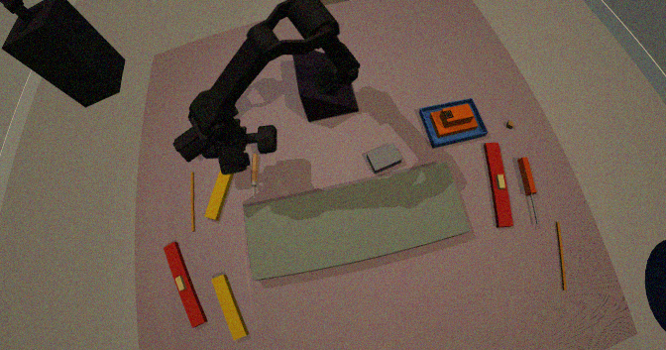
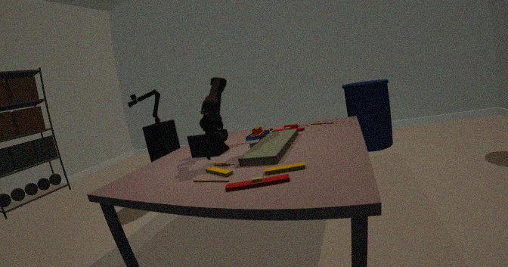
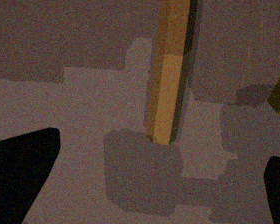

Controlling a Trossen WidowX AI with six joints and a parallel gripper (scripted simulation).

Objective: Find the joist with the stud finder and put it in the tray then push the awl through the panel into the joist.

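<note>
Right now my gripper tip is 60 mm short of the awl, 40 mm above it and 10 mm to the left of it. Also, from my gripper tip: orange stud finder: 540 mm to the left, 50 mm ahead; then grey block: 330 mm to the left, 100 mm ahead, 30 mm below; then blue tray: 560 mm to the left, 60 mm ahead, 30 mm below.
</note>
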